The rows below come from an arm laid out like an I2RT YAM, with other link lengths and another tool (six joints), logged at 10 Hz.
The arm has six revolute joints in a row. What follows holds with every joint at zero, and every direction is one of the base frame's.
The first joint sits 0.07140 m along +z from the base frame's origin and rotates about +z.
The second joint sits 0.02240 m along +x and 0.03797 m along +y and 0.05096 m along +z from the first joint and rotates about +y.
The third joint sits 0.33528 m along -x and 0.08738 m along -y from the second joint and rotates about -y.
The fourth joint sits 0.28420 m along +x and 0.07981 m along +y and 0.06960 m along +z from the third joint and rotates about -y.
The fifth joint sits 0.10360 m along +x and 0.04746 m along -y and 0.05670 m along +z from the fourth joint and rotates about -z.
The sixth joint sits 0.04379 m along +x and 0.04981 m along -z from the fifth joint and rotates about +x.
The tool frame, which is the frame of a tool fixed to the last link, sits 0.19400 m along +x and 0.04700 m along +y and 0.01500 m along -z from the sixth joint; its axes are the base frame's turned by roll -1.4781, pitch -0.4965 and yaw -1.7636 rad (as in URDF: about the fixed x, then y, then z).
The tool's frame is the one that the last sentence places.
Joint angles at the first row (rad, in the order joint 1, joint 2, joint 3, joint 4, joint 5, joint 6):
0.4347, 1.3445, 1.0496, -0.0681, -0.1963, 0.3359
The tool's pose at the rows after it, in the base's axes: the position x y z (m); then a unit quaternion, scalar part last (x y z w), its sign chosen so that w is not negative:
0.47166 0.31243 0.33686 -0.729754 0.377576 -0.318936 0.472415
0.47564 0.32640 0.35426 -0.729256 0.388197 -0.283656 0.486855
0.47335 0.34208 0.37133 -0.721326 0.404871 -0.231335 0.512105
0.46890 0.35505 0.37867 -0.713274 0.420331 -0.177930 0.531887
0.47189 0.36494 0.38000 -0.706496 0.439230 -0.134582 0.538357
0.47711 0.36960 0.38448 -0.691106 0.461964 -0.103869 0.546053
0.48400 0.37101 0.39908 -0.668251 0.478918 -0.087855 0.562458
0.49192 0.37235 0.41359 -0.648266 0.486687 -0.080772 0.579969
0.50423 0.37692 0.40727 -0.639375 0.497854 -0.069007 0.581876
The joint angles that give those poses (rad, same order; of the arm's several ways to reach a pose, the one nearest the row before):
0.4347, 1.3914, 1.1401, -0.1311, -0.2283, 0.3618
0.4347, 1.4353, 1.2278, -0.1829, -0.2798, 0.4194
0.4347, 1.4662, 1.2778, -0.1936, -0.3553, 0.5175
0.4347, 1.4891, 1.2896, -0.1753, -0.4286, 0.6140
0.4347, 1.5238, 1.3128, -0.1703, -0.4748, 0.6956
0.4347, 1.5414, 1.3159, -0.1413, -0.4938, 0.7830
0.4347, 1.5459, 1.3128, -0.0856, -0.4946, 0.8654
0.4347, 1.5551, 1.3128, -0.0242, -0.4908, 0.9237
0.4347, 1.5910, 1.3152, 0.0166, -0.4908, 0.9638

